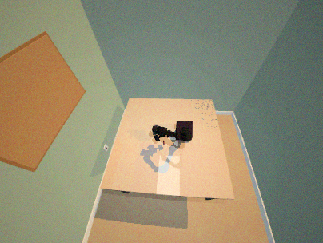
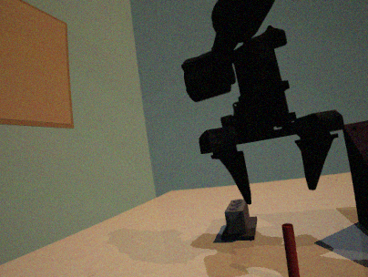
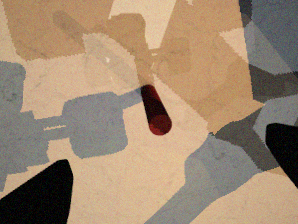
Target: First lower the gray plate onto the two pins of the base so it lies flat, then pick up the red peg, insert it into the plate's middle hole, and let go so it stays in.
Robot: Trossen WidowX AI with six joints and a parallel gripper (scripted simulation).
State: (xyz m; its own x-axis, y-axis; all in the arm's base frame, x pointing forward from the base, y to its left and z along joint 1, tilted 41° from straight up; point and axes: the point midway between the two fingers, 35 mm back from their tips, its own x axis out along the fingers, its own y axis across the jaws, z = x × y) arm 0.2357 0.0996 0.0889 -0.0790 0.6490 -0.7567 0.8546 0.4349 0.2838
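Now: the red peg 80 mm below my gripper tip. Also, from my gripper tip: pin base 120 mm ahead, 180 mm to the right, 110 mm below; then gray plate 120 mm ahead, 180 mm to the right, 70 mm below.
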